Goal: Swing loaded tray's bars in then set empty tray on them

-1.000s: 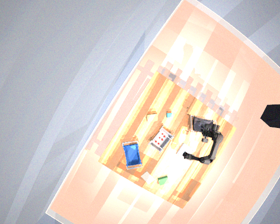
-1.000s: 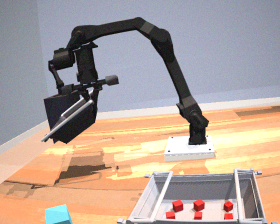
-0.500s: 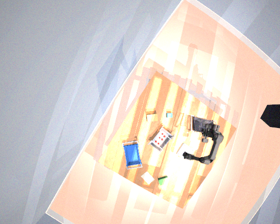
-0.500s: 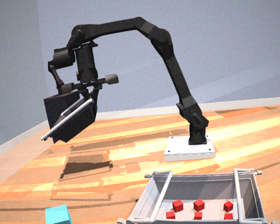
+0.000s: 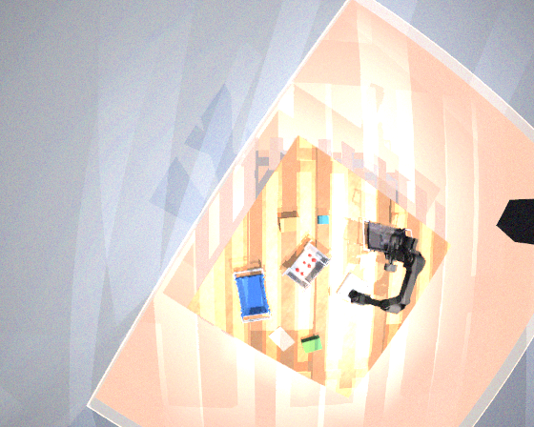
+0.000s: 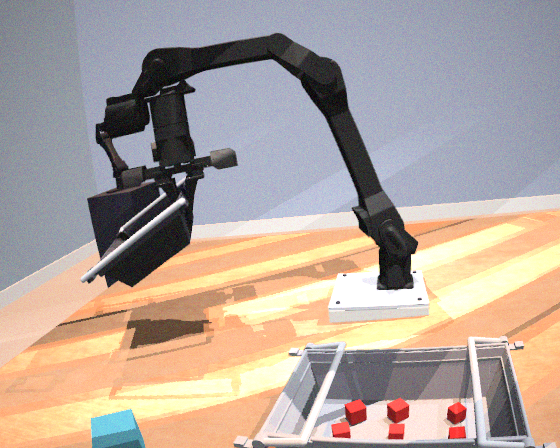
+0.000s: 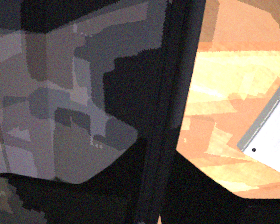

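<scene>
Right now my gripper tip is 7 cm to the left of the dark tray and 3 cm short of it. Round my gripper tip: cyan cube (36 cm ahead, 16 cm below, 3 cm to the left); tan block (51 cm ahead, 17 cm to the left, 15 cm below); green block (74 cm to the left, 16 cm below, 5 cm behind).
</scene>
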